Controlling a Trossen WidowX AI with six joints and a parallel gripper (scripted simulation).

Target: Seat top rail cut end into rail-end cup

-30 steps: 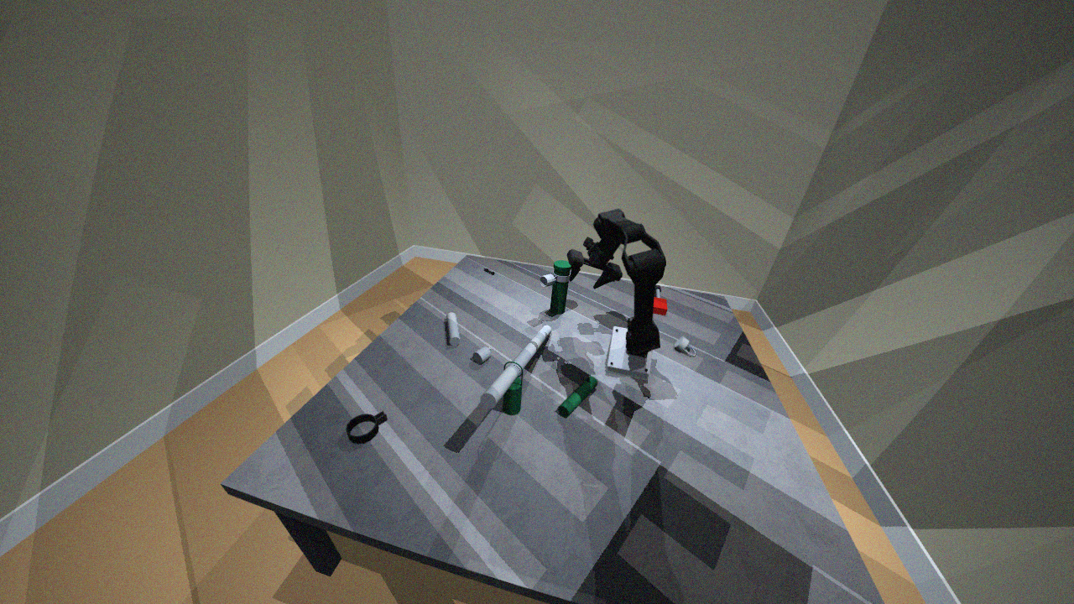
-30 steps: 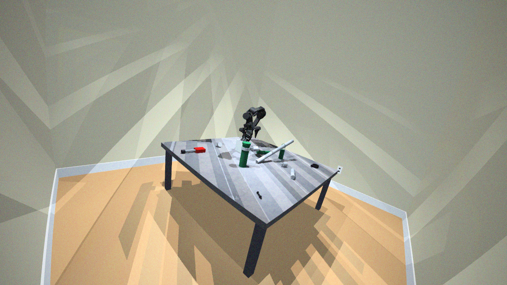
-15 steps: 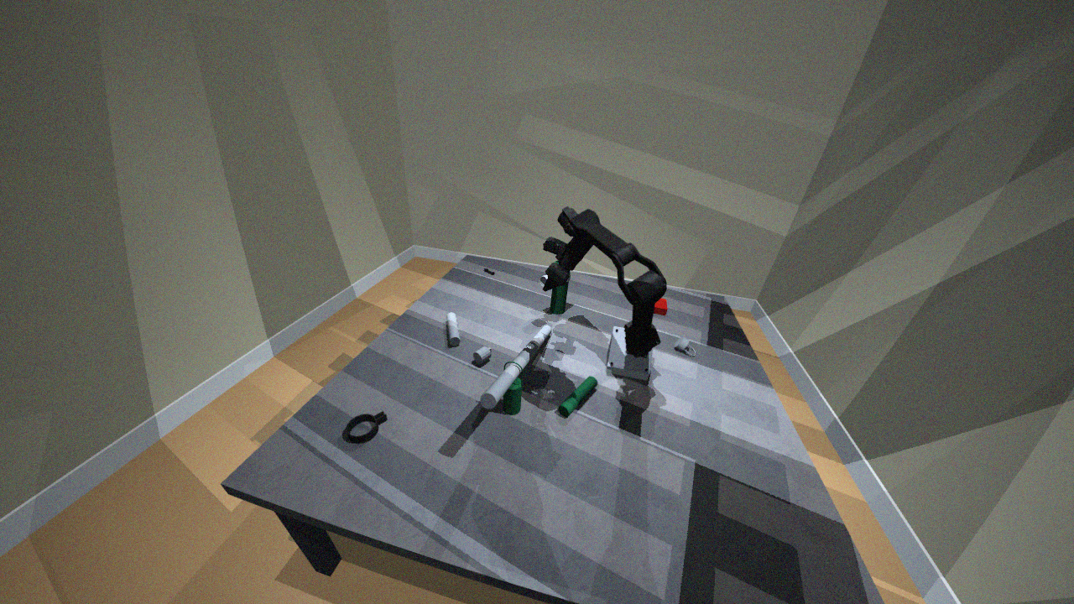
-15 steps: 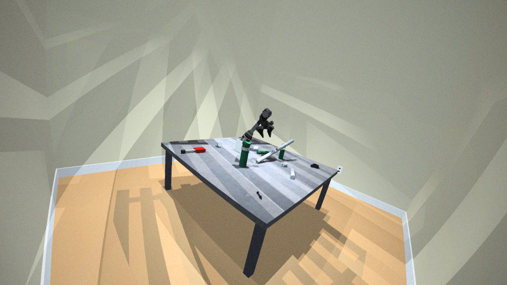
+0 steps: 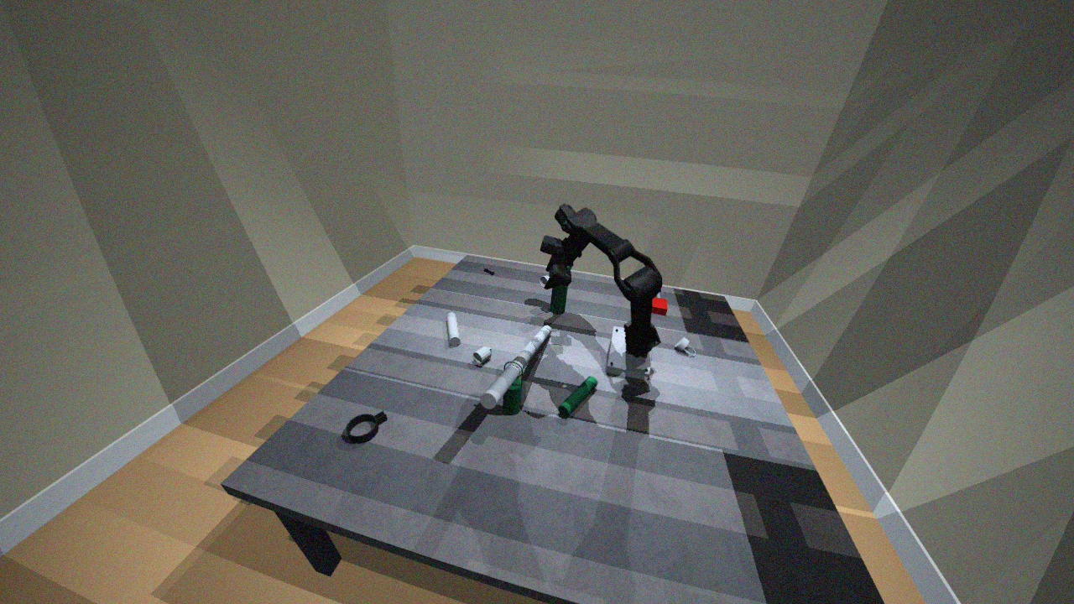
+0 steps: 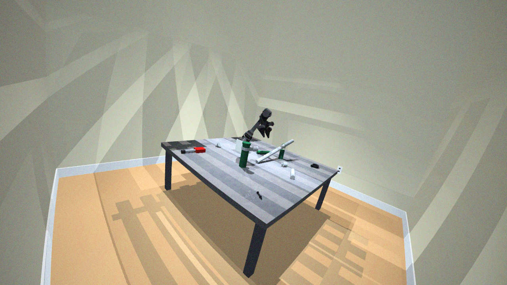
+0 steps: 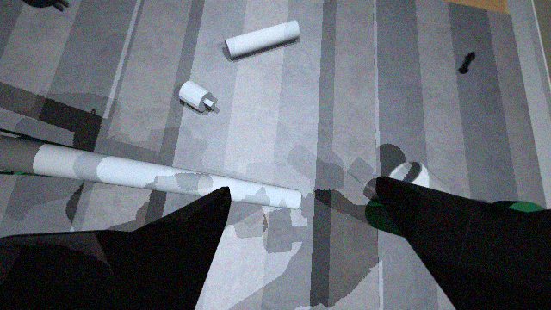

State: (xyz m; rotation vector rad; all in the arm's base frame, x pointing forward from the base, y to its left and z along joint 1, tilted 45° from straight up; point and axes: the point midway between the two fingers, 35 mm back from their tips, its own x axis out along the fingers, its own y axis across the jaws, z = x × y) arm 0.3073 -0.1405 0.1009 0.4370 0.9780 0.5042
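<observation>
My gripper tip is 190 mm to the left of the grey band and 80 mm above it. The rest, counted from my gripper tip: green cylinder 170 mm behind, 230 mm to the left, 220 mm below; white cylinder 300 mm ahead, 60 mm to the left, 220 mm below; small green post 320 mm to the left, 140 mm below.
</observation>
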